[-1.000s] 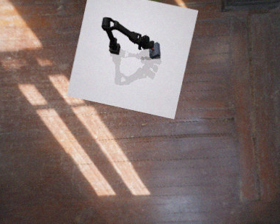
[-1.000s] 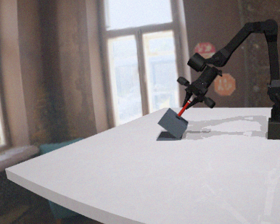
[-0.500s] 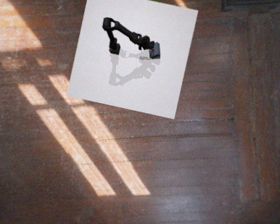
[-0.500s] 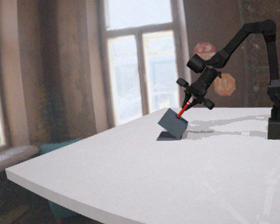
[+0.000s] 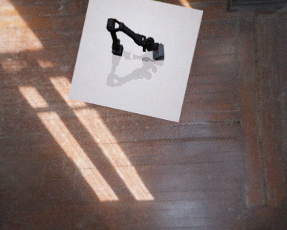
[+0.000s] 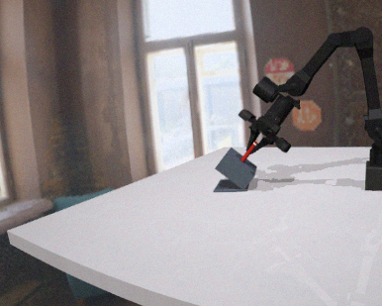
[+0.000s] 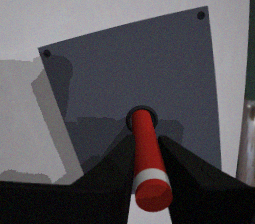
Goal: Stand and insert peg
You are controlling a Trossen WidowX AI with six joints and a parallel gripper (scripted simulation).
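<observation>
My gripper tip is 4 cm short of the panel, 2 cm to the right of it and 5 cm above it. Also, from my gripper tip: peg: 1 cm behind, 1 cm to the right, 1 cm above.
</observation>
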